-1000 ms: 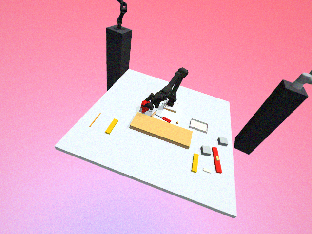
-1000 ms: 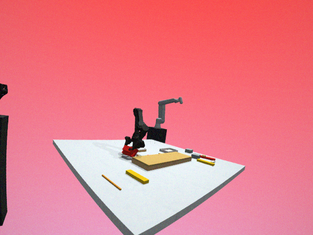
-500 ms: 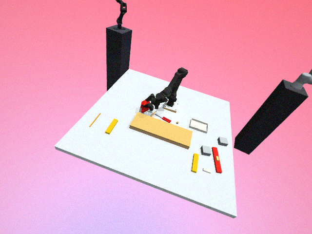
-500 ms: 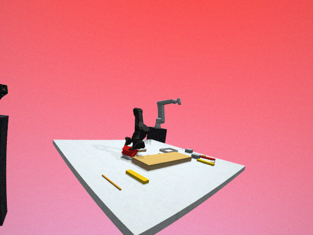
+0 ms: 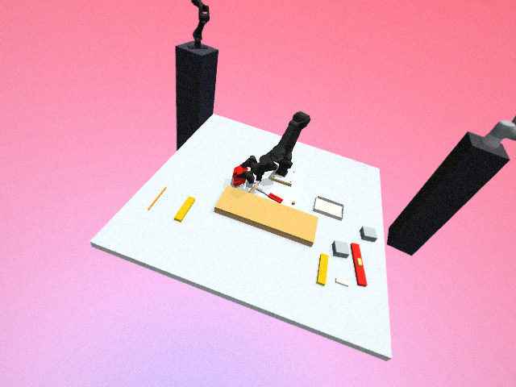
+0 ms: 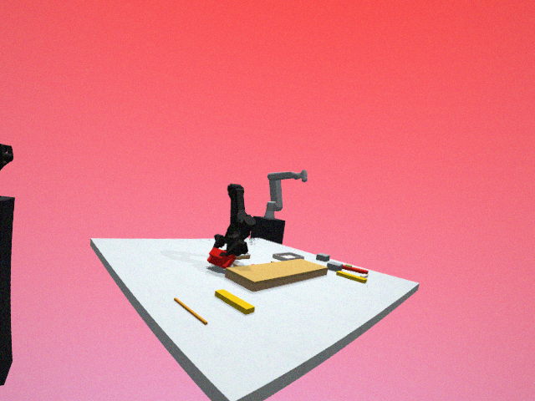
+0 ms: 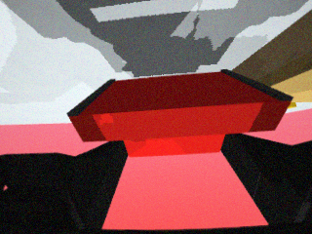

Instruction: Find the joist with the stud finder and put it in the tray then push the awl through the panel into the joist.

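My gripper tip is 4 cm past the awl, 12 cm to the right of it and 7 cm above it. The rest, counted from my gripper tip: orange pencil 35 cm ahead, 26 cm to the right, 8 cm below; then red-handled tool 2 cm behind, 20 cm to the left, 7 cm below; then red stud finder 1 cm ahead, 1 cm to the left, 1 cm below.
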